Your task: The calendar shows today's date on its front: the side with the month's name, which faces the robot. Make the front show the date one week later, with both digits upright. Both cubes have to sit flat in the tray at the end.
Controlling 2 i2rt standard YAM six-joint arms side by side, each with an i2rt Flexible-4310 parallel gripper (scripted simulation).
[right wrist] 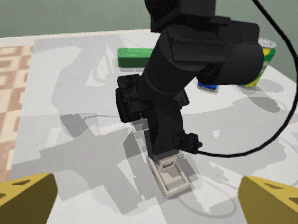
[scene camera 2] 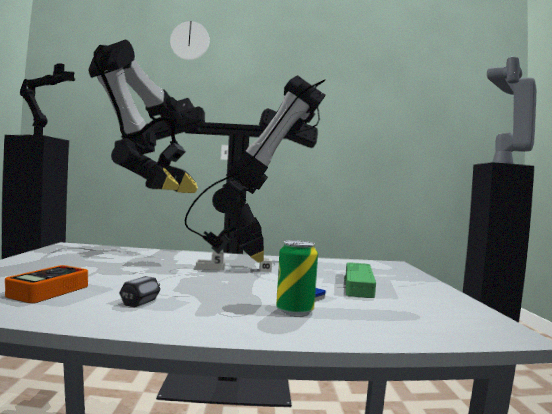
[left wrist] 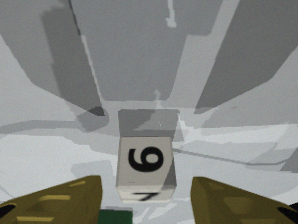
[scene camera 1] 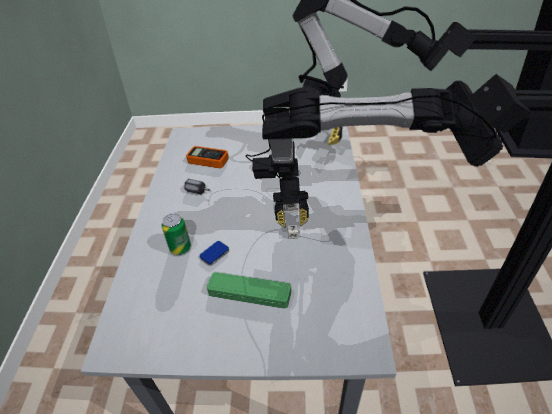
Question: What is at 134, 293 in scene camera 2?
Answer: A dark grey object.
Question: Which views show my left gripper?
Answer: The right wrist view, scene camera 2, the left wrist view and scene camera 1: all of them.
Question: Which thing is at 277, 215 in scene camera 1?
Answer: My left gripper.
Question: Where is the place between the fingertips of my left gripper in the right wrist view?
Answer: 140, 111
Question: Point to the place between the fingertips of my right gripper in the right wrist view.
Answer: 147, 183
